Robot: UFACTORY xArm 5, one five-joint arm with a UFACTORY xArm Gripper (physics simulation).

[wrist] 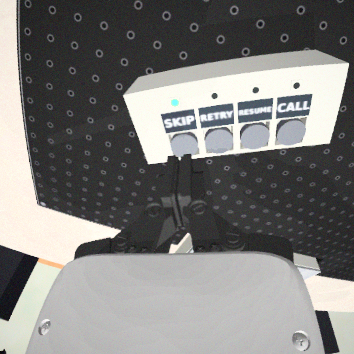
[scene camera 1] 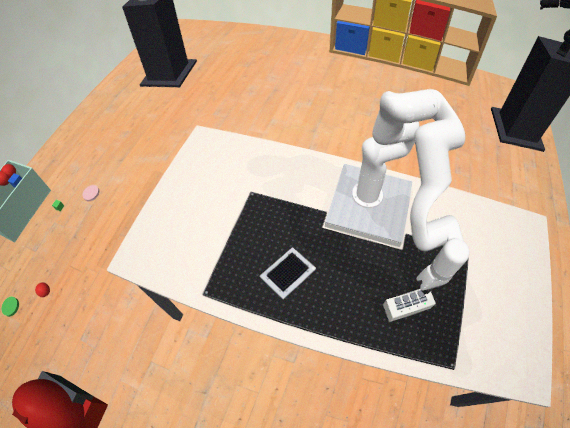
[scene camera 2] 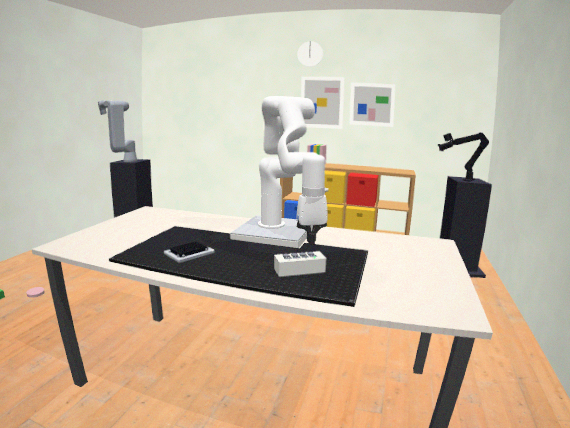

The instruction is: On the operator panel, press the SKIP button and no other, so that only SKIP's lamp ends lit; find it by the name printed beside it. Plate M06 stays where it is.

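Pixels of known places: gripper, between the fingertips: (wrist: 182,170) (scene camera 1: 424,290) (scene camera 2: 311,243); arm's base, origin of its link: (scene camera 1: 367,195) (scene camera 2: 271,224).
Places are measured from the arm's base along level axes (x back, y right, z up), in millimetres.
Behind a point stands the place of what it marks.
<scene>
The white operator panel (scene camera 1: 395,314) @[x -486, y -135, z 26 mm] (scene camera 2: 300,267) @[x -468, y -195, z -1 mm] (wrist: 142,105) @[x -425, y -262, z 25 mm] stands on the black mat. In the wrist view its buttons are SKIP (wrist: 184,144) @[x -401, y -221, z 28 mm], RETRY (wrist: 219,140) @[x -413, y -194, z 28 mm], RESUME (wrist: 255,136) @[x -425, y -167, z 28 mm] and CALL (wrist: 291,132) @[x -437, y -140, z 28 mm]. SKIP's lamp (wrist: 175,102) @[x -434, y -237, z 26 mm] is lit cyan-green; the lamps of RETRY (wrist: 214,96) @[x -446, y -210, z 26 mm], RESUME (wrist: 255,90) @[x -459, y -183, z 26 mm] and CALL (wrist: 296,85) @[x -472, y -156, z 26 mm] are dark. My gripper (scene camera 1: 425,290) @[x -402, y -222, z 65 mm] (scene camera 2: 312,242) @[x -402, y -222, z 65 mm] (wrist: 182,170) @[x -402, y -222, z 65 mm] is shut and empty, its tips just behind and above the panel's edge on SKIP's side, apart from the button. A light-grey framed plate with a dark centre (scene camera 1: 287,272) @[x -380, y 253, z -8 mm] (scene camera 2: 189,250) @[x -403, y 237, z -3 mm] lies on the mat; its name is not readable.
The black perforated mat (scene camera 1: 345,310) @[x -479, y 31, z -27 mm] (scene camera 2: 235,272) @[x -501, y 24, z -27 mm] (wrist: 75,150) @[x -320, y -350, z -27 mm] lies on the cream table (scene camera 1: 165,215) @[x -218, y 804, z -40 mm] (scene camera 2: 410,280) @[x -423, y -582, z -40 mm]. My arm's grey base block (scene camera 1: 345,200) @[x -42, y 86, z -1 mm] (scene camera 2: 250,234) @[x -156, y 60, z -3 mm] stands at the mat's back edge, between the plate and the panel.
</scene>
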